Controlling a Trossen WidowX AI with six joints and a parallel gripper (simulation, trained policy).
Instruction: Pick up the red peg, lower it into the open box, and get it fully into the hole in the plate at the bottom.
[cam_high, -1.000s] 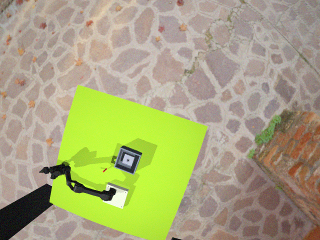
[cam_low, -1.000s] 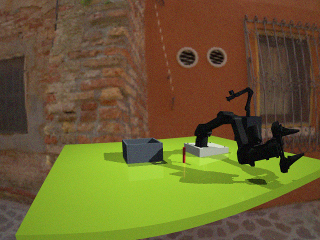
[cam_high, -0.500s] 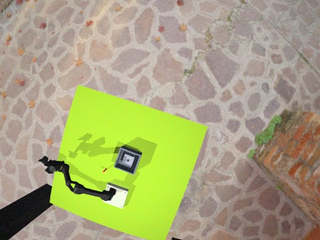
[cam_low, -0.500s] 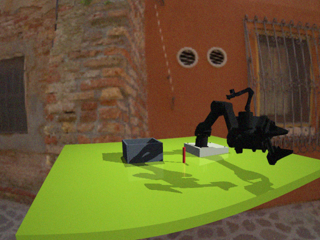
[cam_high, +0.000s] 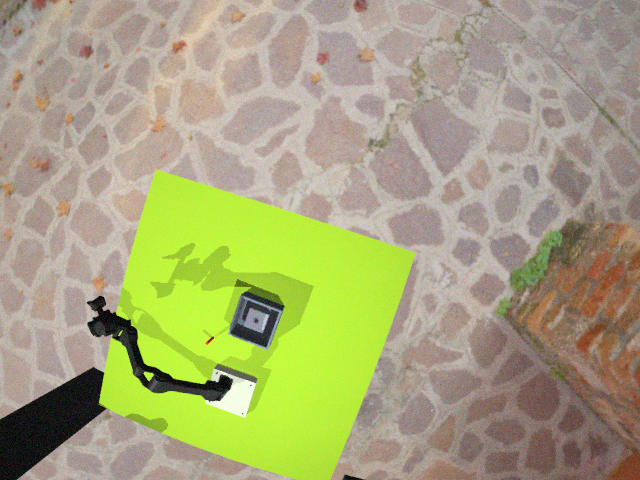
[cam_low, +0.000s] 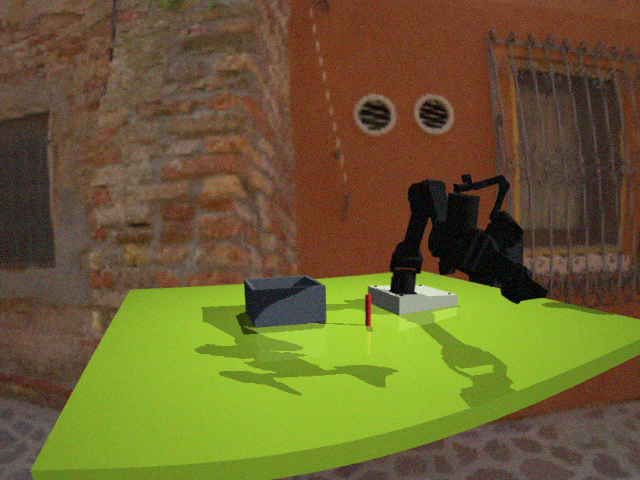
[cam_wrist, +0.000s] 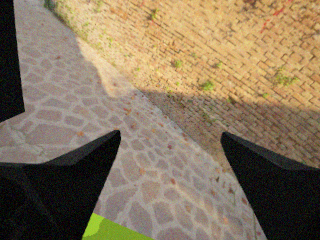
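Now: gripper tip 40 mm short of the red peg, 550 mm to the left of it and 140 mm above it. The rest, counted from my gripper tip: grey plate (220 mm ahead, 720 mm to the right, 140 mm below); then dark grey box (220 mm ahead, 720 mm to the right, 160 mm below).
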